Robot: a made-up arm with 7 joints. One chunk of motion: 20 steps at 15 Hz.
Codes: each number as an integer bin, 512 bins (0 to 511) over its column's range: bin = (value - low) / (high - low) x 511, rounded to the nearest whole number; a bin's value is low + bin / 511 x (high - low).
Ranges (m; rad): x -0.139..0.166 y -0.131..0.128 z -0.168..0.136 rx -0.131..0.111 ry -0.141..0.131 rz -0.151..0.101
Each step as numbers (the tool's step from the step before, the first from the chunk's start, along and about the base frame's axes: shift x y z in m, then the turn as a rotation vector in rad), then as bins.
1 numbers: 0.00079 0.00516 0.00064 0.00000 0.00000 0.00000
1 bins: 234 269 283 277 265 306
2 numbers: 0.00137 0.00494 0.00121 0.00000 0.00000 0.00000
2 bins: 235 268 284 277 265 306
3 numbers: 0.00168 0.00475 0.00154 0.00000 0.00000 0.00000
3 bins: 236 268 285 277 265 306
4 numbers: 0.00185 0.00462 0.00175 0.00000 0.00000 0.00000
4 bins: 236 268 285 277 265 306
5 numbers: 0.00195 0.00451 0.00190 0.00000 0.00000 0.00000
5 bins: 236 267 286 277 265 306
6 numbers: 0.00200 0.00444 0.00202 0.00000 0.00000 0.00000
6 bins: 236 267 286 277 265 306
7 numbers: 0.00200 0.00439 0.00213 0.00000 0.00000 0.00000
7 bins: 236 267 286 277 265 306
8 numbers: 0.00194 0.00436 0.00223 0.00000 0.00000 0.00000
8 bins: 236 267 286 277 265 306
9 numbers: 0.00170 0.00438 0.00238 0.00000 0.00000 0.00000
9 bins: 236 267 286 277 265 306
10 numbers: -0.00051 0.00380 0.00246 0.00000 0.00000 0.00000
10 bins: 232 266 287 277 265 306
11 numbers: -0.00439 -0.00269 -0.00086 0.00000 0.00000 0.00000
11 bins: 226 253 281 277 265 306
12 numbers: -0.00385 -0.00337 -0.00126 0.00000 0.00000 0.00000
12 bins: 226 252 280 277 265 306
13 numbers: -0.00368 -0.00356 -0.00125 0.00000 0.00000 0.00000
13 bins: 227 251 280 277 265 306
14 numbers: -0.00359 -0.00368 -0.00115 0.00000 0.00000 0.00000
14 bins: 227 251 280 277 265 306
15 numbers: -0.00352 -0.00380 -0.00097 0.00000 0.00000 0.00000
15 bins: 227 251 281 277 265 306
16 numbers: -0.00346 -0.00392 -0.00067 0.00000 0.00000 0.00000
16 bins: 227 251 281 277 265 306
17 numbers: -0.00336 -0.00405 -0.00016 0.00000 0.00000 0.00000
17 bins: 227 250 282 277 265 306
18 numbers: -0.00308 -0.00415 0.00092 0.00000 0.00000 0.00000
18 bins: 228 250 284 277 265 306
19 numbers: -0.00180 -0.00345 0.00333 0.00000 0.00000 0.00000
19 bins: 230 252 288 277 265 306
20 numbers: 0.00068 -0.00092 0.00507 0.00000 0.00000 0.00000
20 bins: 234 257 291 277 265 306
